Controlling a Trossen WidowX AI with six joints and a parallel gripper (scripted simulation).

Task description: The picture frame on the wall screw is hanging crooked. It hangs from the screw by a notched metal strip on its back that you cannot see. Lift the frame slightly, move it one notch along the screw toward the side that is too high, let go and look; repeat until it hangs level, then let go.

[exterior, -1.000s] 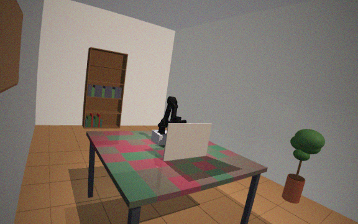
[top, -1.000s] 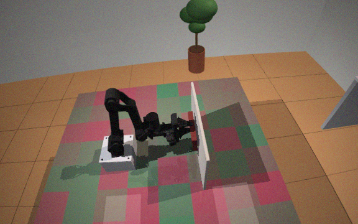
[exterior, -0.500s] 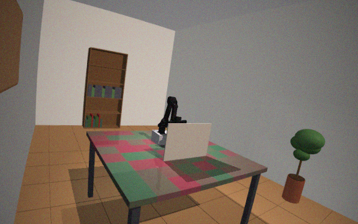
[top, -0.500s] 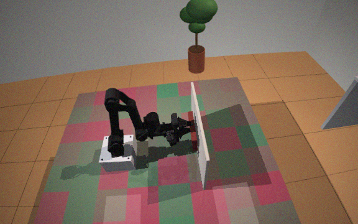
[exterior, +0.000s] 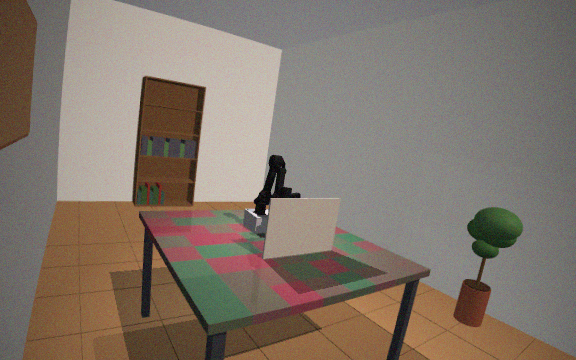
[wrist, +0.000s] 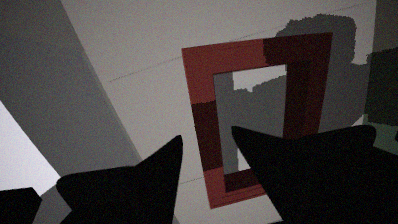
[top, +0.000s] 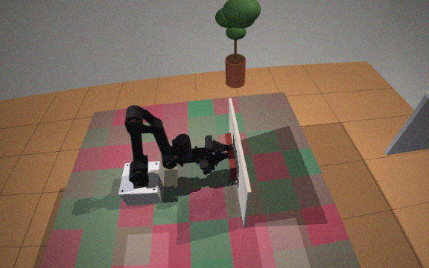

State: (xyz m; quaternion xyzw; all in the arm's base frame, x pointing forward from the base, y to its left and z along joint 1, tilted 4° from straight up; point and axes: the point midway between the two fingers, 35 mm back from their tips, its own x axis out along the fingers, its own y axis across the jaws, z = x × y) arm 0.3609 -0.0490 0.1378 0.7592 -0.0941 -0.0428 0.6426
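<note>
The picture frame is 50 mm below my gripper tip, 10 mm to the left of it and 10 mm ahead of it. Also, from my gripper tip: wall panel (60 mm below, 20 mm ahead, 10 mm to the right).
</note>
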